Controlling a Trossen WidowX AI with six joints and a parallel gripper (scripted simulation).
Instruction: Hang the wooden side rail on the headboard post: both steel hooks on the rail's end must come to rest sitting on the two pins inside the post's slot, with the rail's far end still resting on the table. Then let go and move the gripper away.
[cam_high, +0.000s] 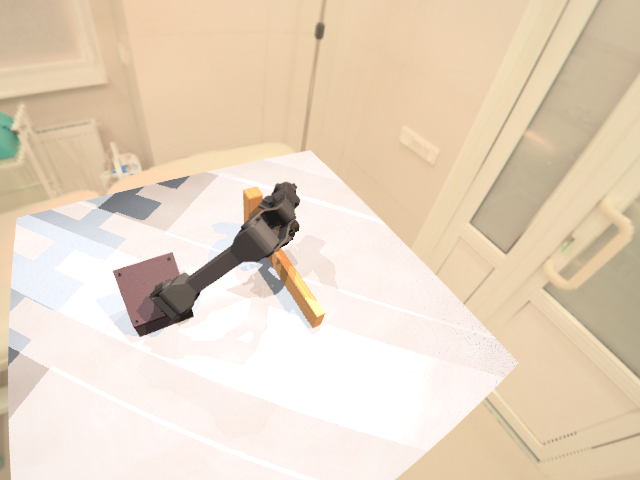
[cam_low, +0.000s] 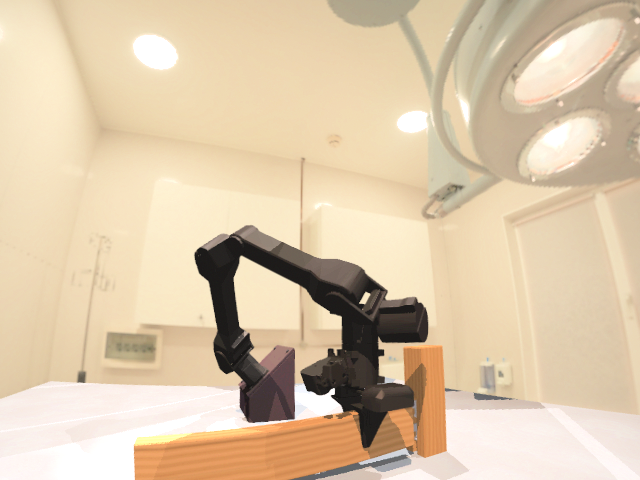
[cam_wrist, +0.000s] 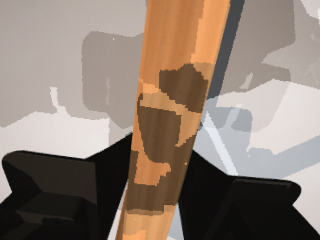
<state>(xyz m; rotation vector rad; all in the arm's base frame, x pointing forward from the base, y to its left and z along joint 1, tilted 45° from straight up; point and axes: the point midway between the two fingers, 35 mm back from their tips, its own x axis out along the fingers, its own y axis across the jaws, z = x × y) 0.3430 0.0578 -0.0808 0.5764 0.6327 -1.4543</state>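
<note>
Right now the headboard post is 13 cm to the left of my gripper tip, 4 cm above it and 1 cm behind it.
</note>
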